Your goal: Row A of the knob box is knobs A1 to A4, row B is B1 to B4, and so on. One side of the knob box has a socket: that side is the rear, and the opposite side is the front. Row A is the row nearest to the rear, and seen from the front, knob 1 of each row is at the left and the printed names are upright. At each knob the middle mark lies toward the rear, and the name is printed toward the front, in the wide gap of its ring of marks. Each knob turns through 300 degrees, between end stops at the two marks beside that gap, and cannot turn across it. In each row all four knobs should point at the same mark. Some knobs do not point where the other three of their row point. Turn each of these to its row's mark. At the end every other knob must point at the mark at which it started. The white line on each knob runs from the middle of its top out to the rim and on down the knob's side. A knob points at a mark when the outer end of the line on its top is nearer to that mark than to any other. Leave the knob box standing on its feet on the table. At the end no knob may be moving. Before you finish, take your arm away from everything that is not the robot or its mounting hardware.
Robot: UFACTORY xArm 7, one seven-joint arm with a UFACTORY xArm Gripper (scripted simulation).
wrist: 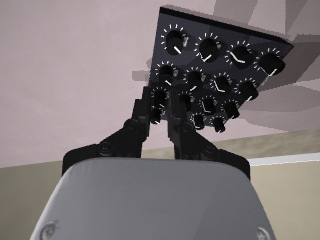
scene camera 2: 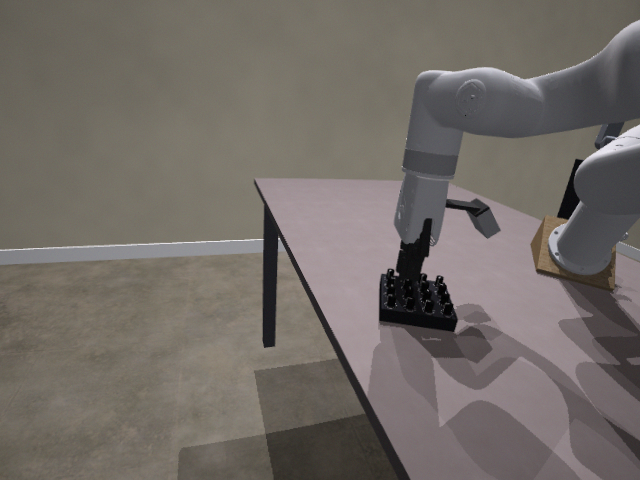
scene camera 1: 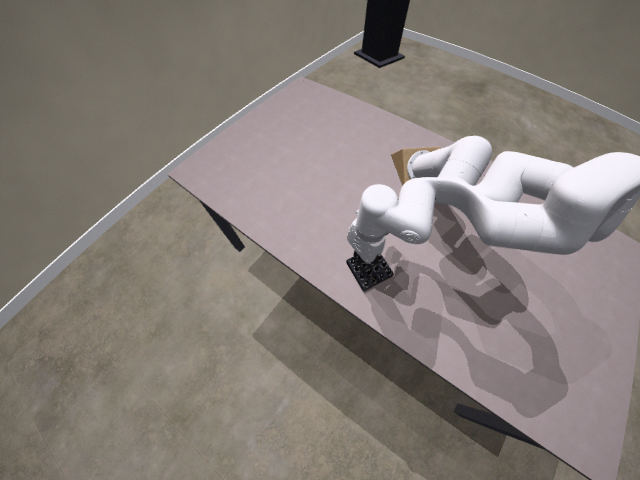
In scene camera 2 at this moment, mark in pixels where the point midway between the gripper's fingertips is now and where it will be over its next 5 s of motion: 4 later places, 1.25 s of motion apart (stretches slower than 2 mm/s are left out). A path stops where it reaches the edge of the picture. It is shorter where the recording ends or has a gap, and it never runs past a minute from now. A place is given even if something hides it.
My gripper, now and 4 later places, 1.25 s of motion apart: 406,276; 405,254; 394,261; 392,276; 391,280
